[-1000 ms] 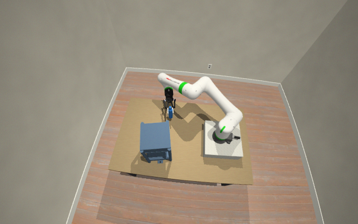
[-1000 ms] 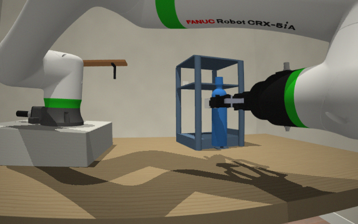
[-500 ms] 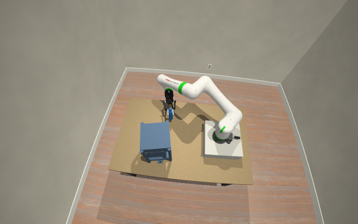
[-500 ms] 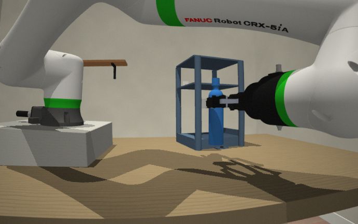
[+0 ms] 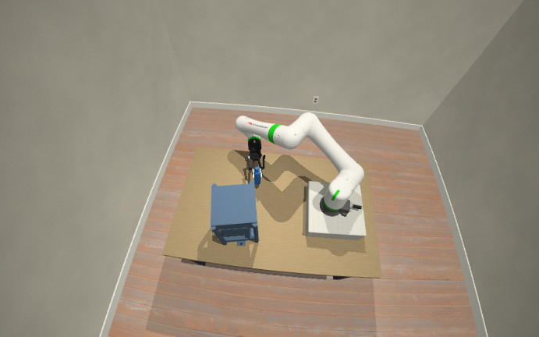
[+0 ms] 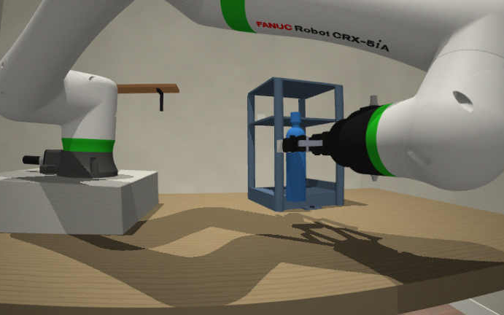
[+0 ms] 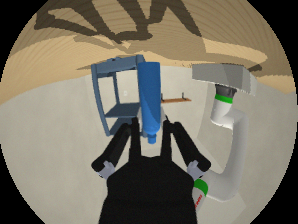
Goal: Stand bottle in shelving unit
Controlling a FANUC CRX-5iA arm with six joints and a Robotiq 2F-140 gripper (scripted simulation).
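My hand is 3 cm short of the shelving unit, 30 cm to the right of it and 1 cm below it. From my hand the other things lie so: blue bottle 1 cm above.
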